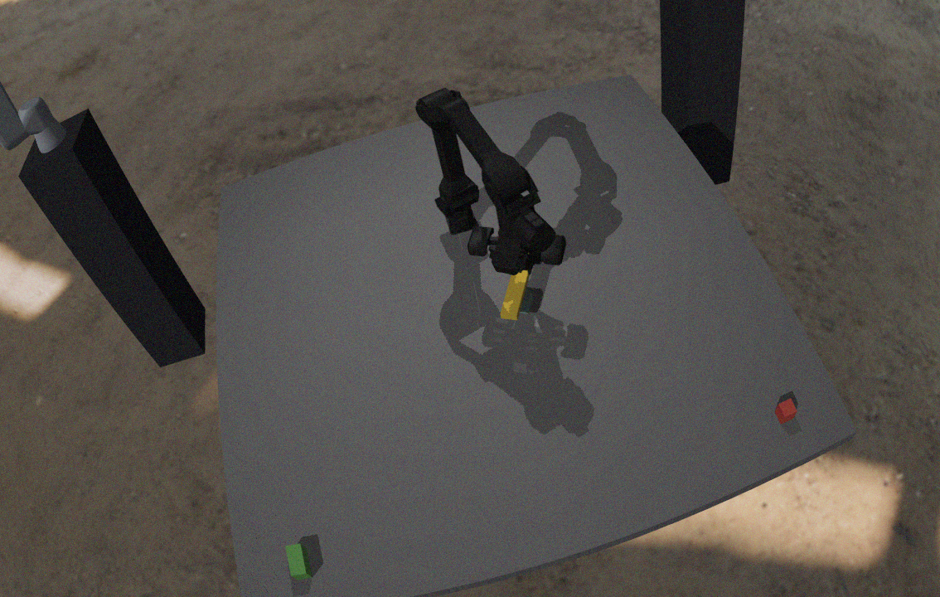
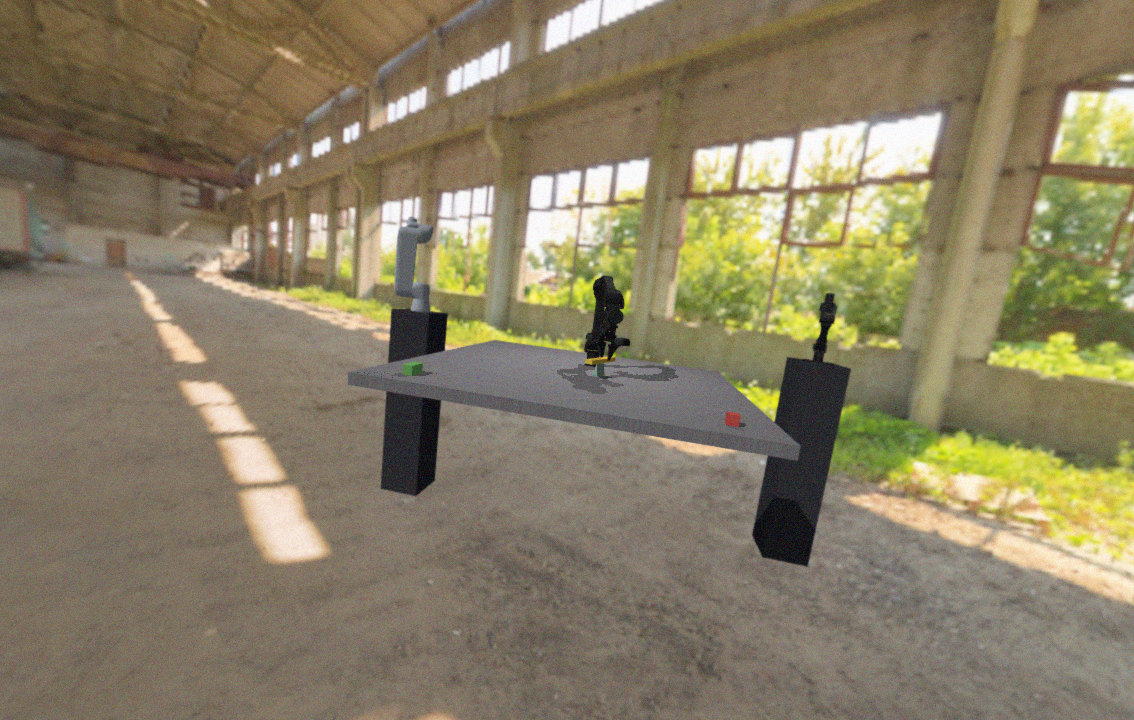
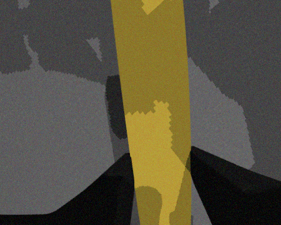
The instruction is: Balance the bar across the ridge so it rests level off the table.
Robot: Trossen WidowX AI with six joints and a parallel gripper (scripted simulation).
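Right now the yellow bar is 2 cm ahead of my gripper tip and 1 cm to the right of it. The rest, counted from my gripper tip: red block: 49 cm ahead, 42 cm to the left, 5 cm below; then green block: 58 cm to the right, 49 cm ahead, 5 cm below.
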